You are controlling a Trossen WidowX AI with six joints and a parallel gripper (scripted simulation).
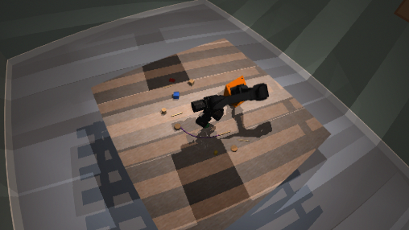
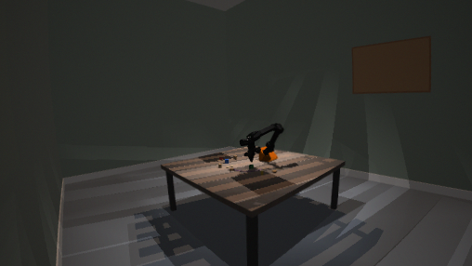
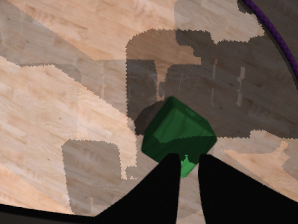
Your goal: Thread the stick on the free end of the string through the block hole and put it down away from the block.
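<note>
The green wooden block is 40 mm below my gripper tip and 10 mm to the right of it. The rest, counted from my gripper tip: thin wooden stick 100 mm to the left, 60 mm below, 60 mm behind; round wooden button 160 mm ahead, 90 mm to the right, 50 mm below; cylinder 230 mm to the right, 180 mm ahead, 40 mm below.
</note>
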